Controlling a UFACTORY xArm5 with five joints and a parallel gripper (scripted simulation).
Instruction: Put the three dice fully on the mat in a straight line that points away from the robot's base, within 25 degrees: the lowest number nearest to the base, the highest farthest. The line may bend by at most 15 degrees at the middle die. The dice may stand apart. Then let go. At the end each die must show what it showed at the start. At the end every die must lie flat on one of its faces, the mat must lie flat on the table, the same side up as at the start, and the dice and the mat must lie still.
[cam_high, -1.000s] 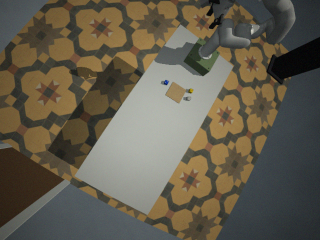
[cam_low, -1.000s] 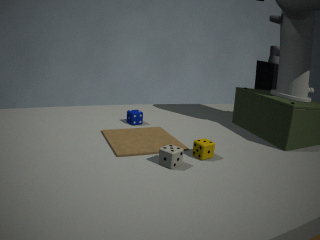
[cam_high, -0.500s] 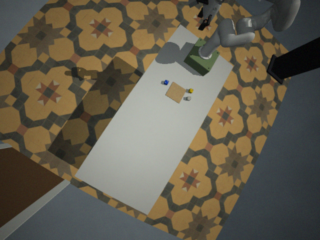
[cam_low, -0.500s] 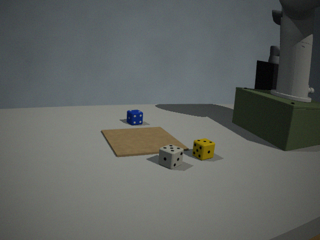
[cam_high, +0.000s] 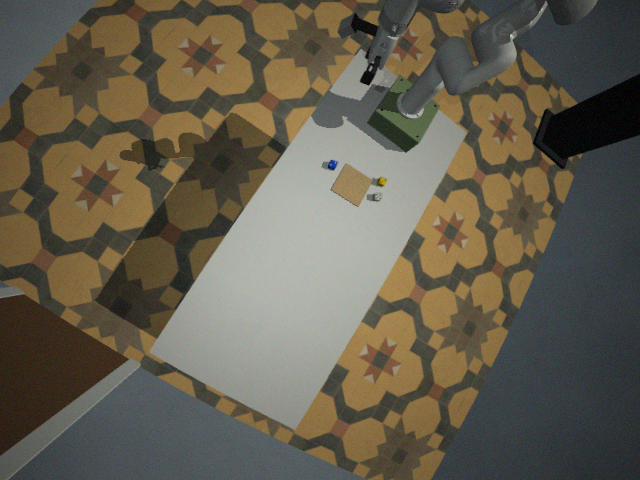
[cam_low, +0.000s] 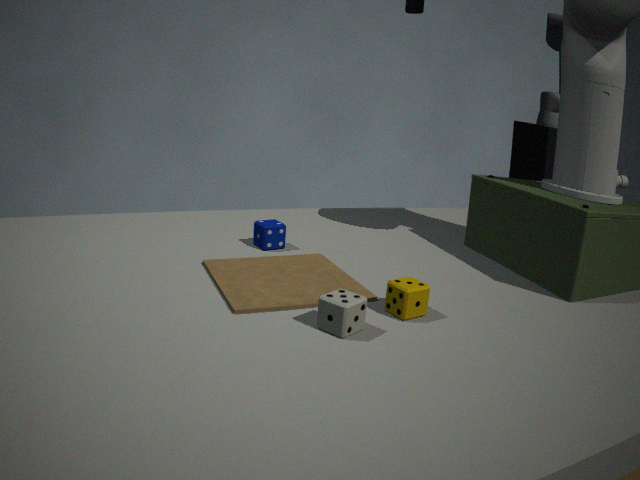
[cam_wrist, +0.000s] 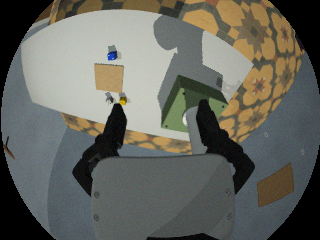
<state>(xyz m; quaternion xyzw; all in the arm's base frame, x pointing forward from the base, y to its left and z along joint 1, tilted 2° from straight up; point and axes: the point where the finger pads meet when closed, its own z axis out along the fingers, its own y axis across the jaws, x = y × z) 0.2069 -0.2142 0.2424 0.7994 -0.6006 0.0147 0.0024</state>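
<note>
My hand is 330 mm above the blue die, 190 mm short of it and 60 mm to the right of it. The rest, counted from my hand: white die: 330 mm below, 300 mm to the left, 200 mm ahead; then yellow die: 330 mm below, 290 mm to the left, 130 mm ahead; then tan mat: 340 mm below, 210 mm ahead, 180 mm to the left.
</note>
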